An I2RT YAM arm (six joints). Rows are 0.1 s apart.
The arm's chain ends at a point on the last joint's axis. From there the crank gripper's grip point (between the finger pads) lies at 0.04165 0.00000 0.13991 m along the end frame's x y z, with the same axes.
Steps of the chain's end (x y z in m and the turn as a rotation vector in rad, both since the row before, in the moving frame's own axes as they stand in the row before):
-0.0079, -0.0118, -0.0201, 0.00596, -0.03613, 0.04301
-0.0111, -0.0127, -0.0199, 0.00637, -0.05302, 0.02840
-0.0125, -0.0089, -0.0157, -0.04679, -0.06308, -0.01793
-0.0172, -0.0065, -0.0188, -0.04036, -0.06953, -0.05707
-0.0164, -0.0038, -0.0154, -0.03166, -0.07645, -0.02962
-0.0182, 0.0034, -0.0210, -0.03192, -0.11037, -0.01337
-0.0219, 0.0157, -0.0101, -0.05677, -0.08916, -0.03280
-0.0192, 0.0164, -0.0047, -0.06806, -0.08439, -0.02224
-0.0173, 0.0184, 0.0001, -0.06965, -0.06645, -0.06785
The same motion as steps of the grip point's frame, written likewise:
-0.0130, -0.0110, -0.0187, 0.00596, -0.03613, 0.04301
-0.0186, -0.0125, -0.0179, 0.00637, -0.05302, 0.02840
-0.0213, -0.0030, -0.0135, -0.04679, -0.06308, -0.01793
-0.0269, -0.0029, -0.0163, -0.04036, -0.06953, -0.05707
-0.0272, -0.0004, -0.0127, -0.03166, -0.07645, -0.02962
-0.0338, 0.0075, -0.0173, -0.03192, -0.11037, -0.01337
-0.0344, 0.0226, -0.0071, -0.05677, -0.08916, -0.03280
-0.0310, 0.0252, -0.0020, -0.06806, -0.08439, -0.02224
-0.0264, 0.0257, 0.0023, -0.06965, -0.06645, -0.06785

